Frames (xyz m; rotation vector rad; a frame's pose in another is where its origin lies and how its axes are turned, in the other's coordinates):
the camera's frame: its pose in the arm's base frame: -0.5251 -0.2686 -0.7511 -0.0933 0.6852 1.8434
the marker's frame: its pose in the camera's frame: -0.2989 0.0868 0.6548 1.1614 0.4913 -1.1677
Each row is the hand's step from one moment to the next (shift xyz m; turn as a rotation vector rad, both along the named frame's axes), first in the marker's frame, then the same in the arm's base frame.
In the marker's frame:
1: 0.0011 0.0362 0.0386 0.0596 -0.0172 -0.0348
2: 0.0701 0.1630 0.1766 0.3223 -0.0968 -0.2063
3: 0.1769 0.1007 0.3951 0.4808 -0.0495 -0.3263
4: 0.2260 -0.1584 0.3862 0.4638 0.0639 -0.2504
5: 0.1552 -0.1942 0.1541 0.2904 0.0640 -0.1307
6: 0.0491 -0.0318 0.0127 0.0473 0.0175 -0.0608
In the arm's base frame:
1: 0.0314 0.0426 0.0009 -0.0284 -0.0224 -0.0612
2: 0.1472 0.1931 -0.0609 -0.1709 -0.1279 -0.3320
3: 0.3779 0.1727 -0.1579 -0.2903 -0.1008 -0.4956
4: 0.4181 -0.0830 -0.2088 -0.2370 0.0242 -0.4745
5: 0.1934 -0.1611 -0.1490 -0.1271 0.0434 -0.2958
6: 0.0204 -0.0283 -0.0486 -0.0608 0.0069 -0.0500

